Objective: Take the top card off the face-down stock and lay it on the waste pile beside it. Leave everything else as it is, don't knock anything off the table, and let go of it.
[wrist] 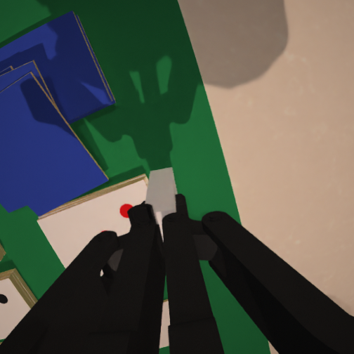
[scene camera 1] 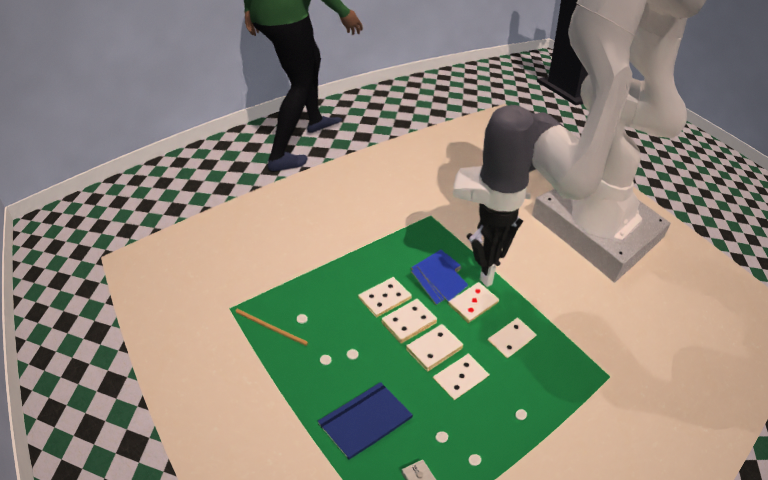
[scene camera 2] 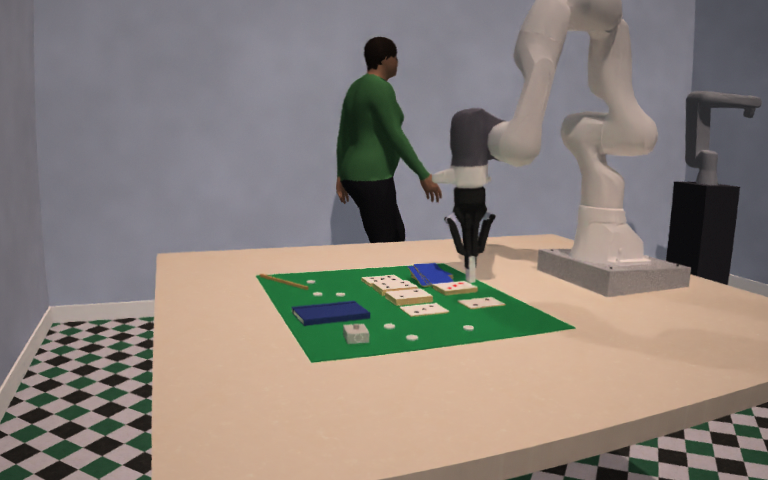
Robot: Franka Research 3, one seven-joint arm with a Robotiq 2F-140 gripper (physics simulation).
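Note:
The face-down blue stock (scene camera 1: pixel 447 259) (scene camera 2: pixel 425 272) (wrist: pixel 92 65) lies at the mat's far right part. Several of its blue cards are shifted and turned off it toward the waste pile; the uppermost blue card (scene camera 1: pixel 444 281) (wrist: pixel 45 150) reaches the waste pile's near edge in the wrist view. The face-up waste pile (scene camera 1: pixel 464 298) (scene camera 2: pixel 444 288) (wrist: pixel 80 230) shows a white card with red pips. My gripper (scene camera 1: pixel 487 277) (scene camera 2: pixel 470 275) (wrist: pixel 164 186) is shut and empty, pointing down by the waste pile's corner on the robot's side. Its fingers hide part of that pile in the wrist view.
Domino-like white piles (scene camera 1: pixel 408 320) (scene camera 2: pixel 408 296) and a white two-pip card (scene camera 1: pixel 512 337) (scene camera 2: pixel 481 302) lie nearby on the green mat (scene camera 1: pixel 339 288). A dark blue book (scene camera 1: pixel 365 421) (scene camera 2: pixel 331 313), a stick (scene camera 1: pixel 271 326), white discs and a small grey box (scene camera 2: pixel 356 333) lie farther off. A person (scene camera 2: pixel 370 135) stands behind the table.

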